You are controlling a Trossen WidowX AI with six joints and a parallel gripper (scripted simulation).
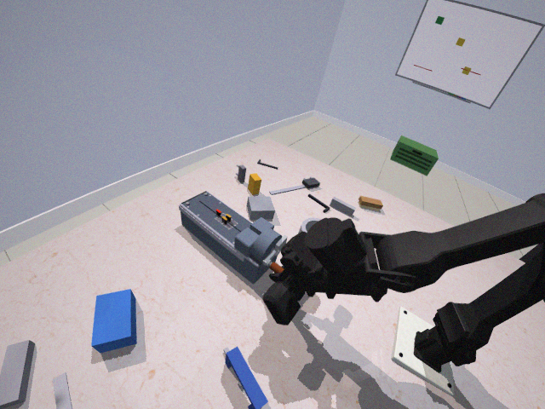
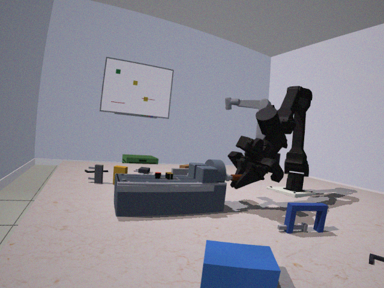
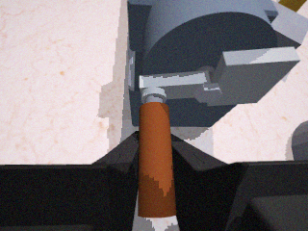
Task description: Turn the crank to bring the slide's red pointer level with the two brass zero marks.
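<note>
Now: the brown crank handle 3 cm above my gripper tip and 2 cm behind it. Round my gripper tip: blue bracket 17 cm to the left, 7 cm behind, 3 cm below; then red pointer 19 cm ahead, 3 cm to the right, 2 cm above; then grey block 19 cm to the right, 18 cm ahead, 4 cm below.
</note>
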